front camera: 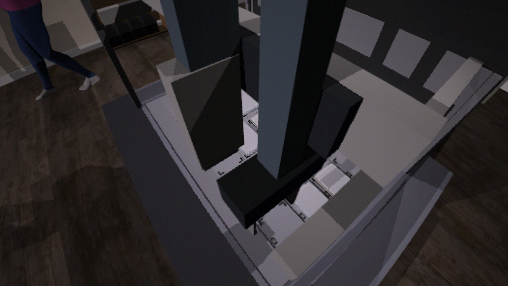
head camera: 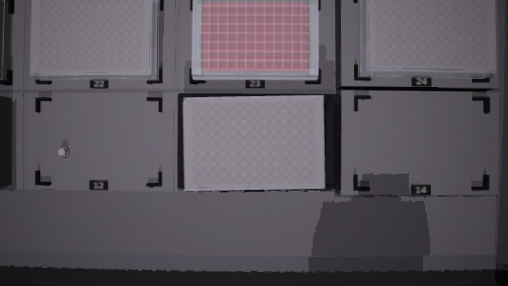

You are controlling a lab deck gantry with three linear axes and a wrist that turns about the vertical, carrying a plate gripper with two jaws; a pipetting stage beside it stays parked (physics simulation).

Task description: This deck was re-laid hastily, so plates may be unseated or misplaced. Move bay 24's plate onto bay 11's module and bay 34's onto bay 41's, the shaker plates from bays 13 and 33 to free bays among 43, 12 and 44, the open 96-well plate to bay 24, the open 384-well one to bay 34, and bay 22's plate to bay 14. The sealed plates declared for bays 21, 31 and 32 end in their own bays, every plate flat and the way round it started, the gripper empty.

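Places are measured from the robot's base along level axes (x ahead, y left, z up), in metres.
Pixels of known places: gripper, fingertip midpoint: (front camera: 269,212).
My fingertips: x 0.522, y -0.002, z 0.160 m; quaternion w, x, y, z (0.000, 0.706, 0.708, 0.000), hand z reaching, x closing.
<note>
Behind a point stands the place of what it marks.
My gripper (front camera: 274,215) @[z 0.160, x 0.522, y -0.002 m] hangs below its black body at the near end of the deck in the front view. Its jaws are apart and open, with no plate visible between them. In the head view, a pale plate (head camera: 254,144) @[z 0.037, x 0.392, y 0.041 m] sits on bay 13's black shaker, looking slightly turned. A pale plate (head camera: 92,37) @[z 0.014, x 0.230, y 0.146 m] is in bay 22, and another plate (head camera: 432,35) @[z 0.029, x 0.556, y 0.143 m] (front camera: 309,199) @[z 0.029, x 0.536, y 0.148 m] is in bay 24. Bay 14 (head camera: 425,135) @[z 0.014, x 0.560, y 0.051 m] has no plate. Bay 34's plate (front camera: 332,177) @[z 0.029, x 0.532, y 0.257 m] shows in the front view. Bays 21, 31, 32, 33 and 41 are hidden or cut off.
An open plate with red wells (head camera: 255,35) @[z 0.014, x 0.392, y 0.147 m] sits in bay 23. A small round loose part (head camera: 63,151) @[z 0.004, x 0.193, y 0.033 m] lies in plateless bay 12 (head camera: 110,135) @[z 0.000, x 0.241, y 0.050 m]. The pipetting stage's pale panel (front camera: 212,115) stands beside the gripper column. Pale frame beams cross the right side.
</note>
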